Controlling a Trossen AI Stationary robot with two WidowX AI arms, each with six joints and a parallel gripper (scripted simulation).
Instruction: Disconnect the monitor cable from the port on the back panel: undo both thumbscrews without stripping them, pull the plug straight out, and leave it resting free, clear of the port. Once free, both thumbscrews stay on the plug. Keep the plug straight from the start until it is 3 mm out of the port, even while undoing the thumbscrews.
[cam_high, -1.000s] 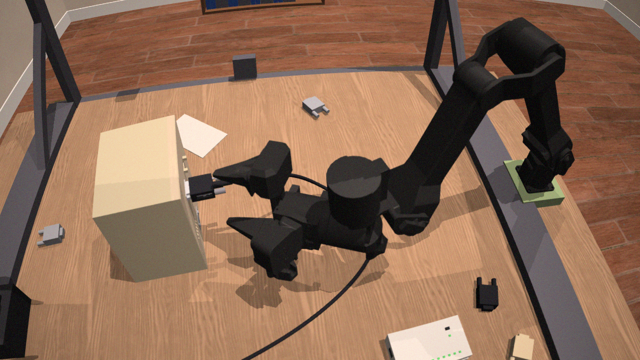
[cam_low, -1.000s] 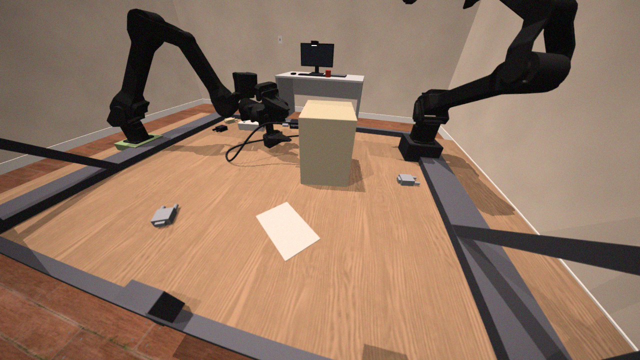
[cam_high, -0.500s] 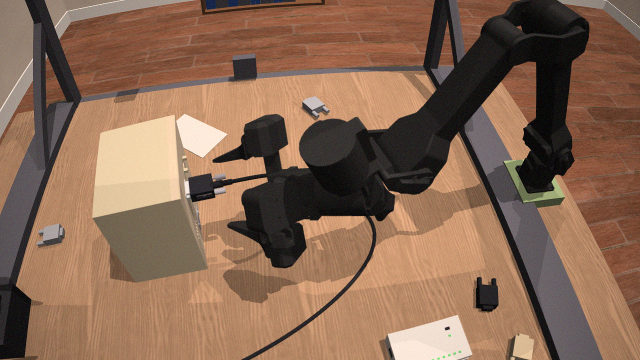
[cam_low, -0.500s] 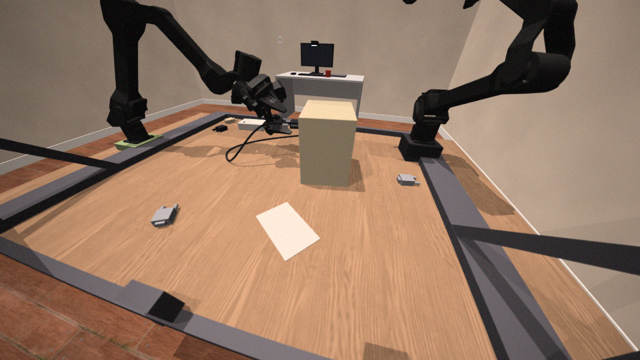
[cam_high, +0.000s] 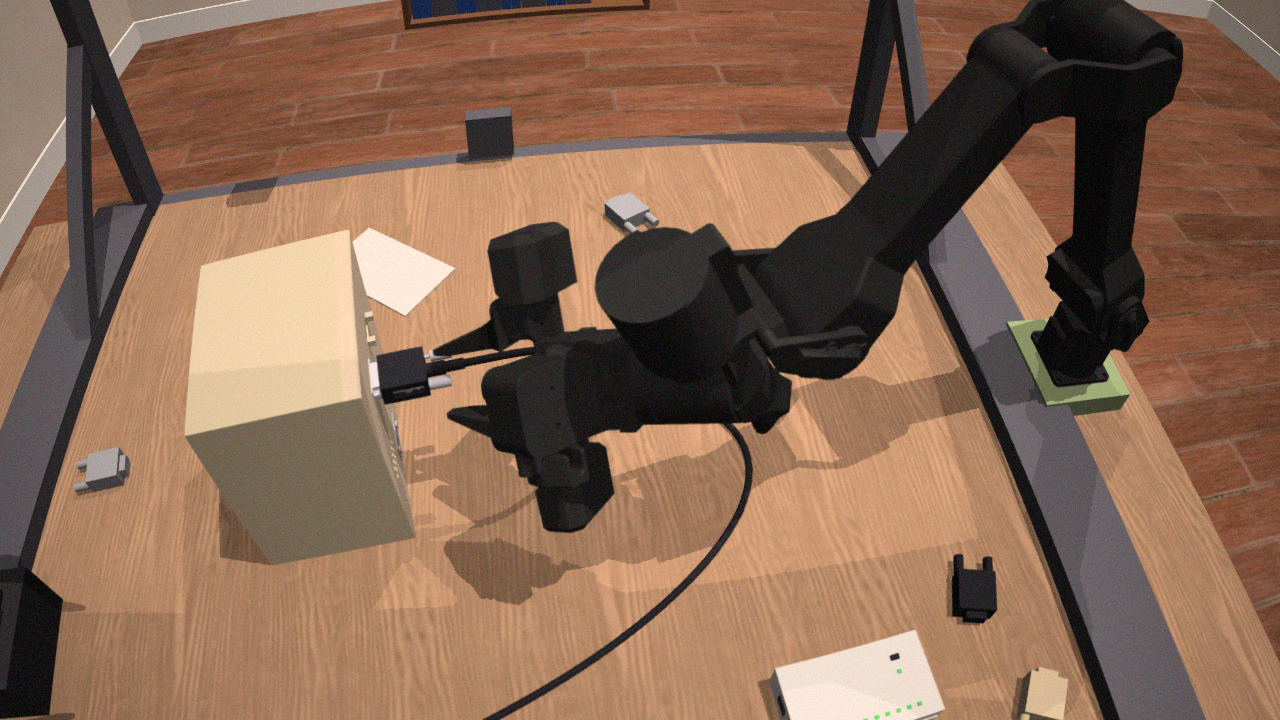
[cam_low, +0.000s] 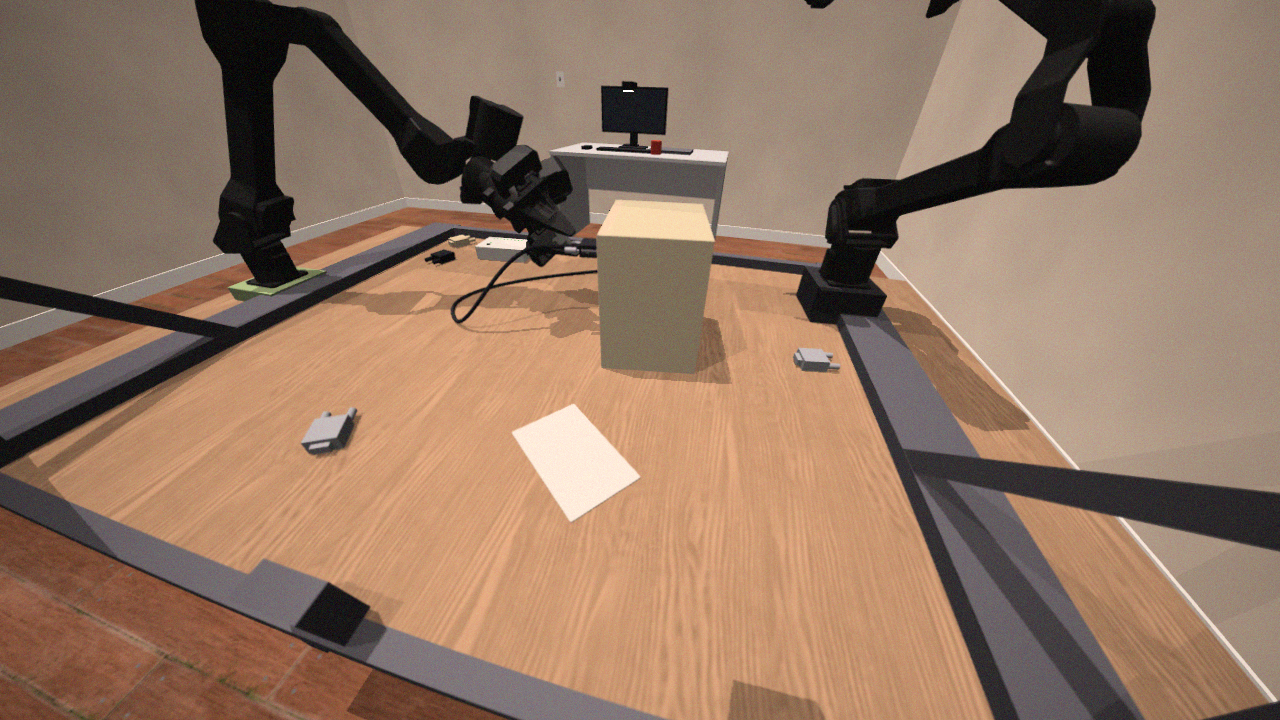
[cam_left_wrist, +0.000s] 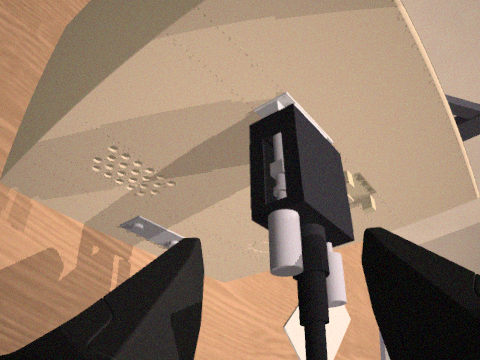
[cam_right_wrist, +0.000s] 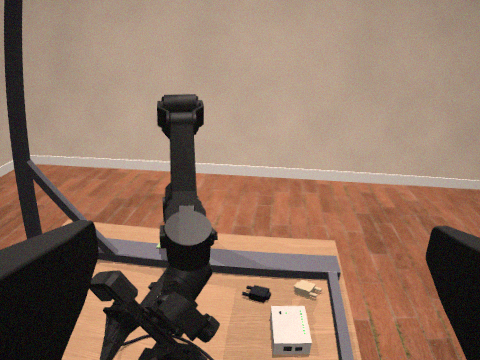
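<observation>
Right now my left hand is 40 mm to the left of the black monitor plug, 30 mm past it and 10 mm above it. Also, from my left hand: white device: 250 mm ahead, 170 mm to the left, 120 mm below; then white sheet: 280 mm behind, 130 mm below, 60 mm to the right; then beige box: 140 mm to the right, 60 mm behind, 50 mm below.
</observation>
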